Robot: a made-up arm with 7 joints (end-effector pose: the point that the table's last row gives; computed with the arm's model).
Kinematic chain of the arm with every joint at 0, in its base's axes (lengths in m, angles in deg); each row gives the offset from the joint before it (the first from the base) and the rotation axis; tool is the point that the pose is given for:
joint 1: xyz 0 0.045 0 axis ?
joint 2: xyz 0 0.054 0 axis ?
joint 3: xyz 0 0 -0.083 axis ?
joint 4: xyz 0 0 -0.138 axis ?
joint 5: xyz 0 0 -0.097 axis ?
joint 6: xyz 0 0 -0.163 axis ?
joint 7: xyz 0 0 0 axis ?
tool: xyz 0 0 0
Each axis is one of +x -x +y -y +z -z.
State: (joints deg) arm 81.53 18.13 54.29 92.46 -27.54 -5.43 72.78
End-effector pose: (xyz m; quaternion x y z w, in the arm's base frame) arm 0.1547 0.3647 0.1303 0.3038 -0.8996 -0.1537 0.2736
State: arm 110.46 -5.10 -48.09 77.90 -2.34 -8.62 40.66
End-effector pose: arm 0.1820 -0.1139 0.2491 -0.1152 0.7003 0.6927 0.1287
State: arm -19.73 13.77 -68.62 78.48 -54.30 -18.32 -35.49
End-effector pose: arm -0.0211 -0.0664 -0.3340 -0.1467 -0.7243 -0.5018 0.4496
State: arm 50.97 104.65 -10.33 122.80 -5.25 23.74 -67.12
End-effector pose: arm 0.1491 0.1865 0.1559 -0.7132 0.6600 0.0062 0.2360
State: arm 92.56 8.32 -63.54 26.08 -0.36 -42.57 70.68
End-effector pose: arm 0.4618 0.0635 0.0716 0.0378 -0.3851 -0.8899 0.2417
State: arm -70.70 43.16 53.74 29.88 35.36 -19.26 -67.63
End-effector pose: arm -0.2146 0.4806 -0.1563 0.9173 -0.0418 0.2369 0.3173
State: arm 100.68 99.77 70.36 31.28 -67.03 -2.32 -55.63
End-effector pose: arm -0.2054 0.5142 0.0074 -0.6507 0.0431 -0.7490 0.1168
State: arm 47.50 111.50 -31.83 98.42 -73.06 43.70 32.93
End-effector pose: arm 0.1912 0.3189 0.1211 0.9212 0.1049 -0.2520 0.2772
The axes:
joint 1: -y
joint 2: +x
joint 3: +z
joint 4: -y
joint 5: +z
joint 6: +y
joint 7: -x

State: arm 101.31 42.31 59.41 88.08 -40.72 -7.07 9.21
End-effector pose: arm -0.0070 0.4191 0.1335 -0.5567 0.6880 -0.4626 0.0526
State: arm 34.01 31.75 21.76 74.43 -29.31 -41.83 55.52
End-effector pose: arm 0.3038 0.3310 -0.0344 0.2927 -0.6256 -0.5905 0.4173
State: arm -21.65 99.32 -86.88 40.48 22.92 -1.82 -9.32
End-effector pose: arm -0.0278 0.5395 -0.0949 0.3722 0.3262 -0.5779 0.6489
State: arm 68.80 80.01 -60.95 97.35 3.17 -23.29 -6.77
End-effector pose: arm 0.2826 0.2448 0.0247 0.3300 -0.7322 -0.5347 0.2629
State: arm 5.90 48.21 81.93 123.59 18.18 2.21 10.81
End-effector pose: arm 0.0191 0.2994 0.1110 0.5375 -0.8358 -0.0149 0.1112
